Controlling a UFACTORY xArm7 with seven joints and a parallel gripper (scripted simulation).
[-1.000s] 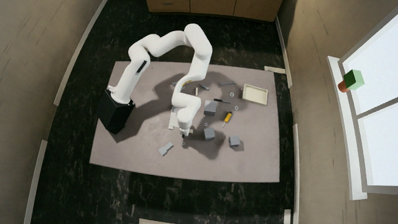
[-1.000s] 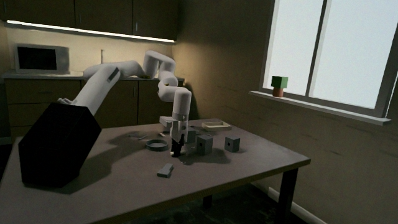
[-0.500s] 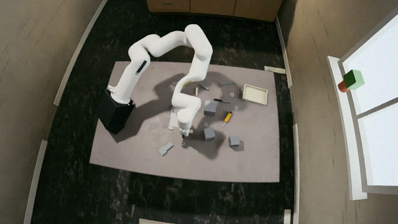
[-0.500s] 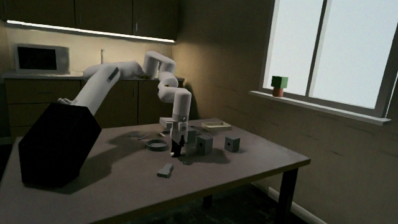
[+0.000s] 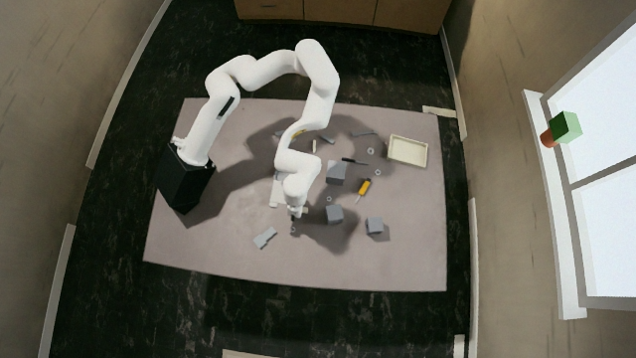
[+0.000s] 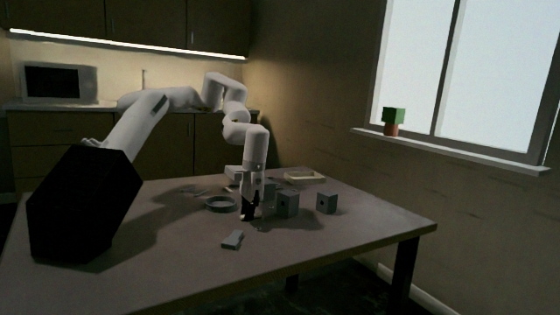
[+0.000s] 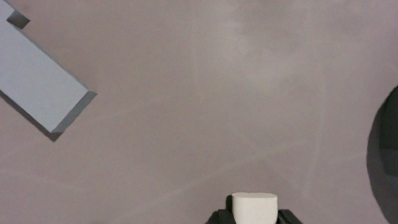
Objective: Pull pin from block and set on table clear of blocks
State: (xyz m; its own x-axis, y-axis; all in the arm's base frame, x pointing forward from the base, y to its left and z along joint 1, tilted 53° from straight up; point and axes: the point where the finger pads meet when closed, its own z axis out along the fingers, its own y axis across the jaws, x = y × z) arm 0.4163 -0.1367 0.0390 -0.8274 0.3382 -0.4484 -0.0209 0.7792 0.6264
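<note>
My gripper is now 12 cm to the right of the round grey dish, 5 cm past it and 1 cm above it. From my hand the other things lie so: cream tray 42 cm ahead, 32 cm to the left, 1 cm below.
</note>
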